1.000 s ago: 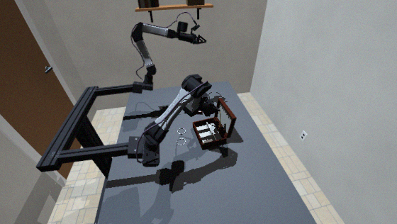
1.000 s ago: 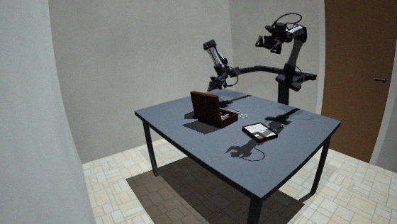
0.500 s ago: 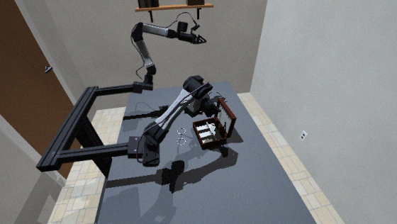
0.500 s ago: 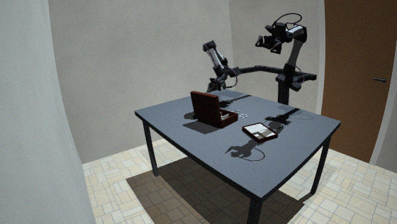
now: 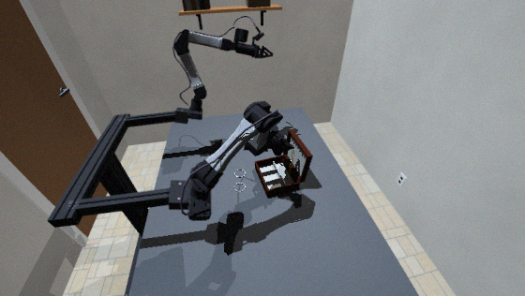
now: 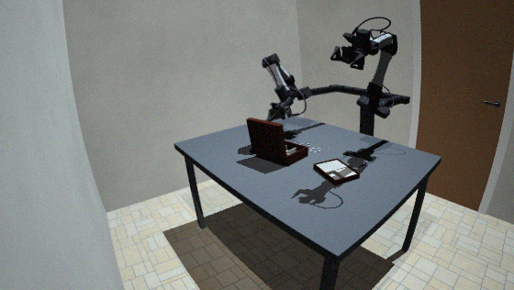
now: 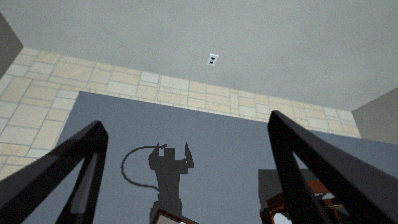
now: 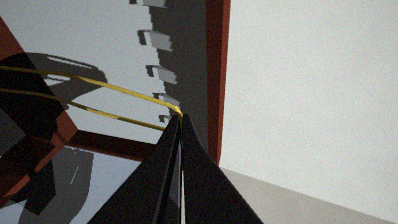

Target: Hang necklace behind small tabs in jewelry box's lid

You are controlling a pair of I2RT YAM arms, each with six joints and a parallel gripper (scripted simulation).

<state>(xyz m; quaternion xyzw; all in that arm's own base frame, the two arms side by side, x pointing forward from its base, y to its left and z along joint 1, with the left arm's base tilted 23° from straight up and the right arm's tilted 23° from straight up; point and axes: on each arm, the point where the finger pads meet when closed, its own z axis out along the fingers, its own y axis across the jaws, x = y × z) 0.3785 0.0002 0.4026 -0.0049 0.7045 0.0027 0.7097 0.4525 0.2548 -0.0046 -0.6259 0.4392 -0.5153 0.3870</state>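
Right now the jewelry box is 110 mm below my right hand, 60 mm behind it and 10 mm to the left of it. The rest, counted from my right hand: shallow tray (380 mm to the left, 220 mm below, 90 mm behind).
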